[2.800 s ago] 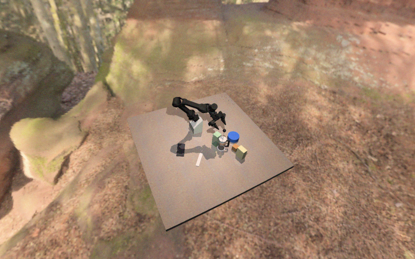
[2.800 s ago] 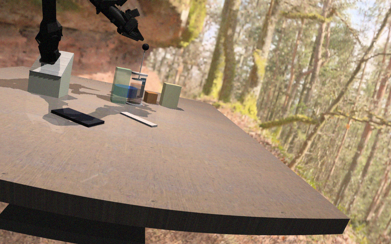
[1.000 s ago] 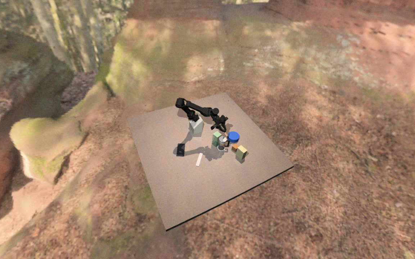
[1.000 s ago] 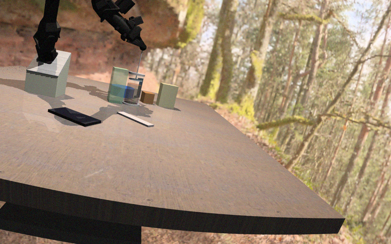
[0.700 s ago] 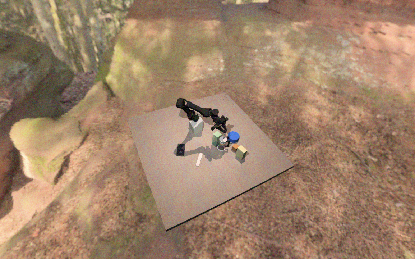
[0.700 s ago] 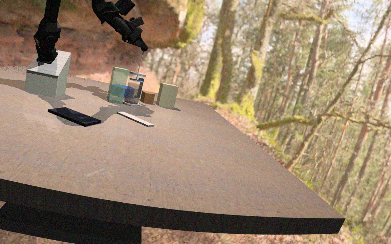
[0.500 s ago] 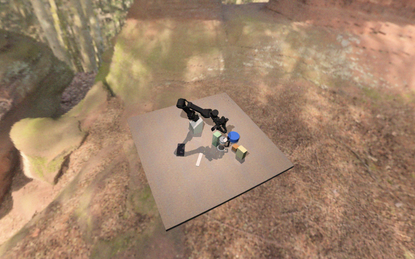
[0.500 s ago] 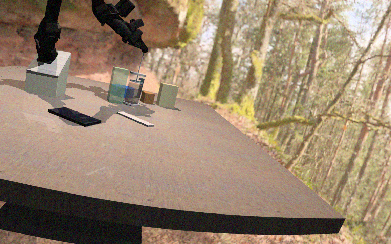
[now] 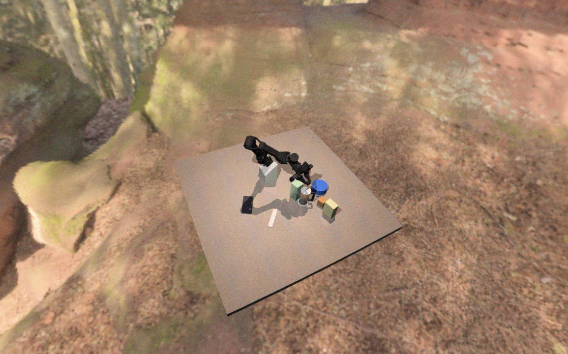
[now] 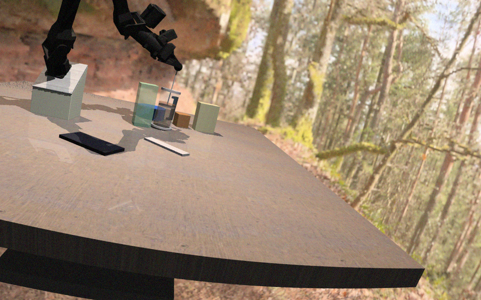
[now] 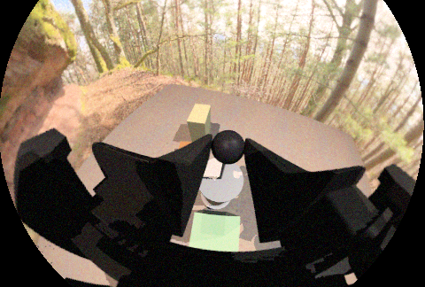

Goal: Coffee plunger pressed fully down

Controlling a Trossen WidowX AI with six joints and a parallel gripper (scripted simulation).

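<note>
Right now my gripper tip is 10 mm past the glass coffee press, 10 mm to the right of it and 110 mm above it. Also, from my gripper tip: yellow-green block: 130 mm ahead, 130 mm to the left, 170 mm below; pale green block: 90 mm behind, 40 mm to the right, 150 mm below; blue cylinder: 100 mm behind, 170 mm to the left, 200 mm below.
</note>
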